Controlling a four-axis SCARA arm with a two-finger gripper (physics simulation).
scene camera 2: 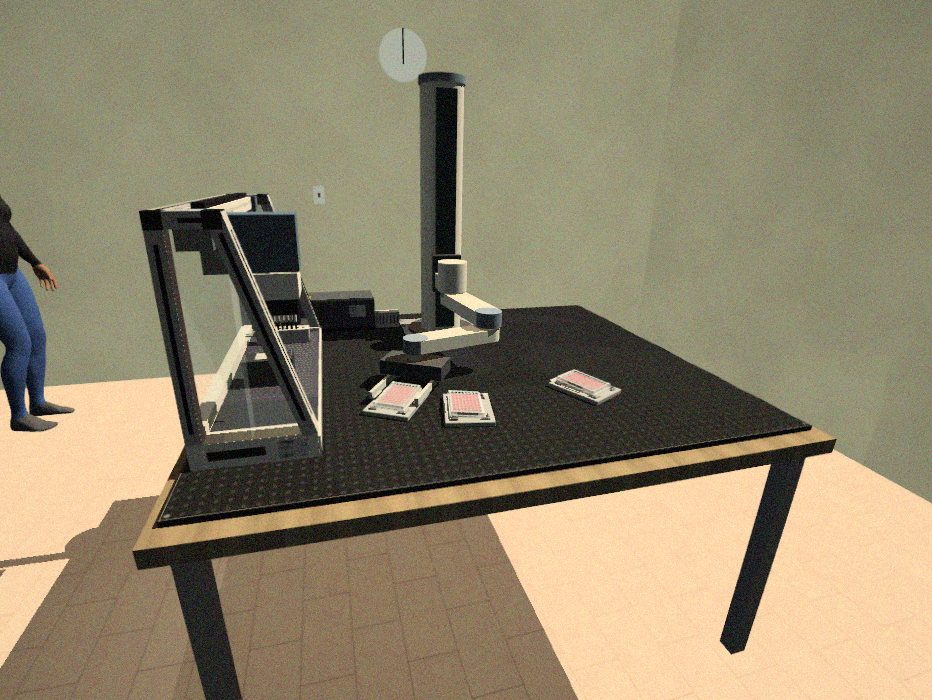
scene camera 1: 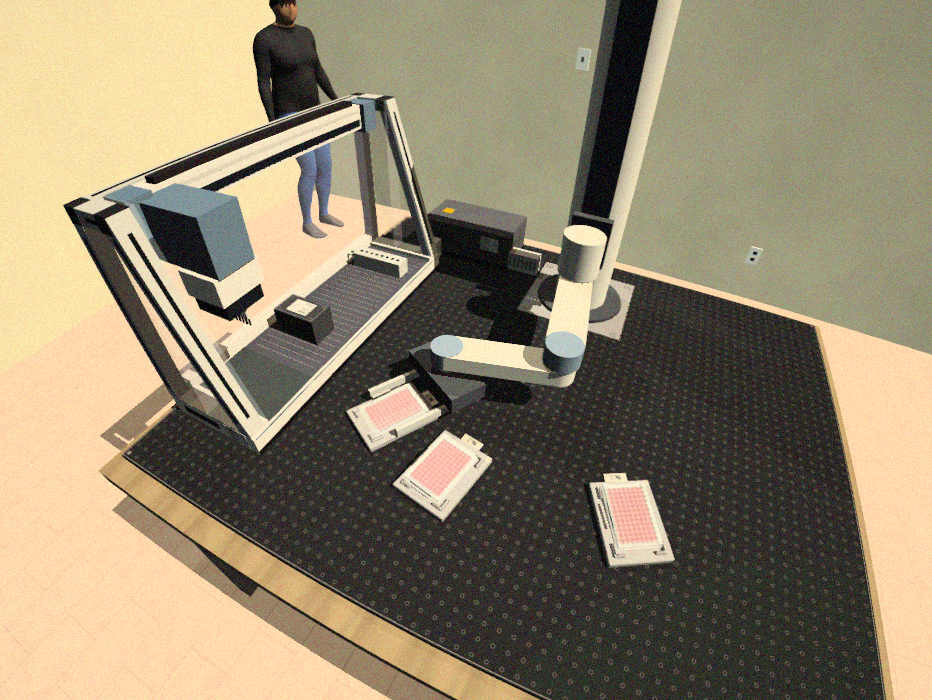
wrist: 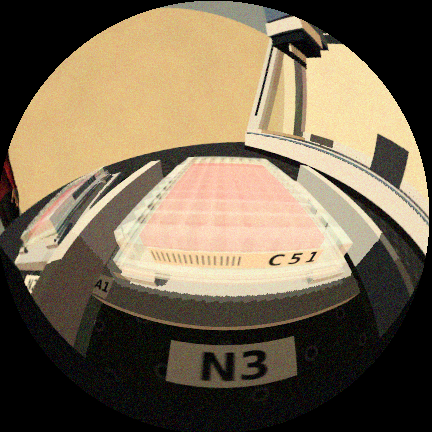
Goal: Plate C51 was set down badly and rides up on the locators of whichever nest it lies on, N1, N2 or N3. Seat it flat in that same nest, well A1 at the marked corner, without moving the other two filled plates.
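Observation:
Plate C51 point(scene camera 1: 391, 407) point(scene camera 2: 399, 394) point(wrist: 232, 215), pink-filled and clear-rimmed, lies on nest N3 point(wrist: 225, 306). Its near edge looks almost level in the wrist view; whether it lies fully flat cannot be told. The nest's A1 mark point(wrist: 101, 286) is at the near left corner. The plate's own well A1 is not readable. My gripper point(scene camera 1: 381, 414) point(scene camera 2: 394, 397) point(wrist: 232, 169) is open, its fingers along both long sides of C51, not clamped on it. A second filled plate point(scene camera 1: 443, 465) point(scene camera 2: 465, 403) point(wrist: 50, 215) and a third filled plate point(scene camera 1: 632, 513) point(scene camera 2: 583, 382) lie on the other nests.
A gantry frame point(scene camera 1: 263, 139) point(scene camera 2: 259, 301) with a blue-grey head point(scene camera 1: 199, 226) point(scene camera 2: 263, 241) stands left of N3. A dark box point(scene camera 1: 478, 226) point(scene camera 2: 342, 307) is at the back, by the arm's column point(scene camera 1: 632, 128) point(scene camera 2: 427, 195). The second plate's nest is close beside the gripper.

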